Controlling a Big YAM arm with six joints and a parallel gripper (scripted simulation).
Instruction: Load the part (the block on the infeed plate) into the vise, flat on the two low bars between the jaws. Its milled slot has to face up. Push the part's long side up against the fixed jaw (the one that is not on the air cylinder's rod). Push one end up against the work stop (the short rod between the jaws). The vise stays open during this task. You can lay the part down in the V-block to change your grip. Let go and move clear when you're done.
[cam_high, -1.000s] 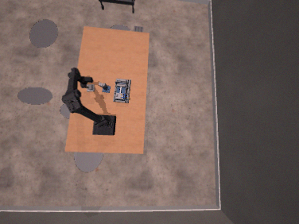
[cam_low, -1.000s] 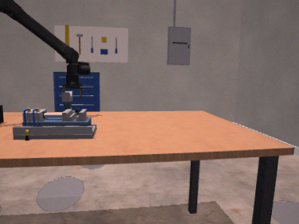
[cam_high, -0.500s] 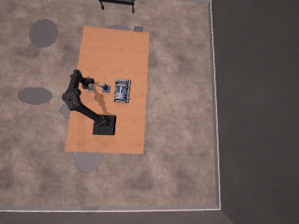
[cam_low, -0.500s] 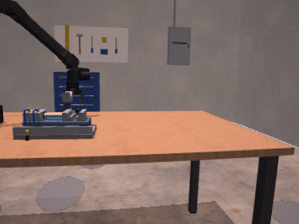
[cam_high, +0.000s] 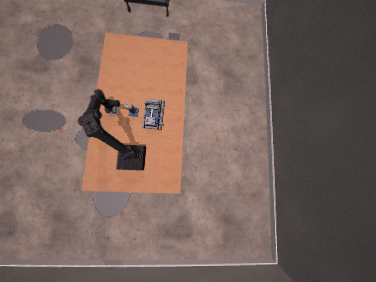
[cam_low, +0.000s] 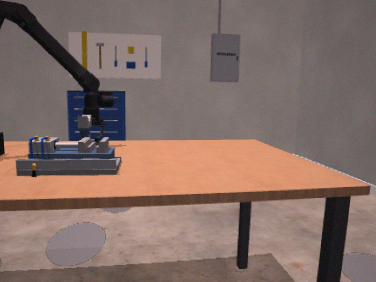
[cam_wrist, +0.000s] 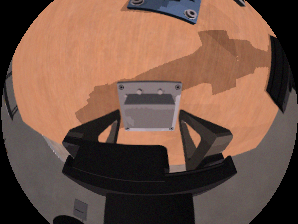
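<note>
My hand is 2 cm above the grey part. Also, from my hand: vise: 37 cm to the right, 4 cm ahead.
</note>
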